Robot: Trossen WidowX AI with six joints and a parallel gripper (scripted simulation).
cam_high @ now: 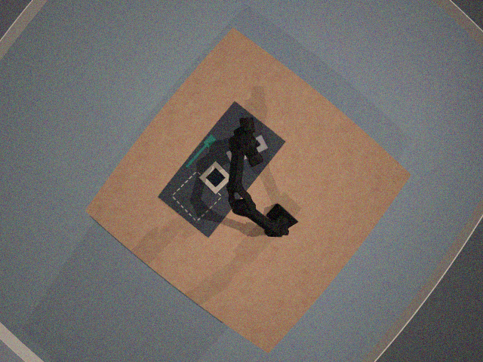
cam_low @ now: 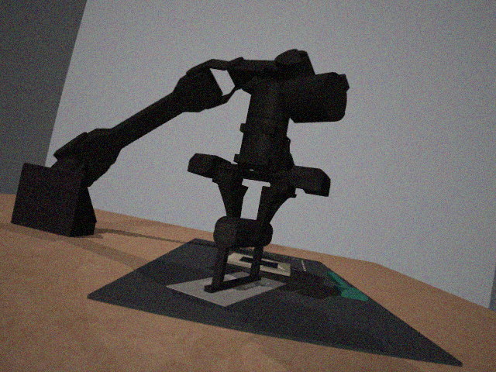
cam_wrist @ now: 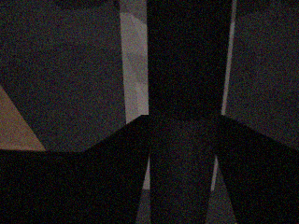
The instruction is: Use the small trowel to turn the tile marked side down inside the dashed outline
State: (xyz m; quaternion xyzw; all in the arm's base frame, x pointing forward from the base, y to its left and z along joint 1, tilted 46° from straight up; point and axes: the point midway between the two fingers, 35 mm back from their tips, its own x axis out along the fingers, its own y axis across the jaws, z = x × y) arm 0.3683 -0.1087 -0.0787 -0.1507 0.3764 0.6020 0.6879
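The dark mat lies 160 mm to the left of my gripper tip, 80 mm below it and 30 mm ahead of it. The rest, counted from my gripper tip: tile: 210 mm to the left, 60 mm below, 20 mm ahead; teal trowel: 170 mm ahead, 150 mm to the left, 60 mm below.
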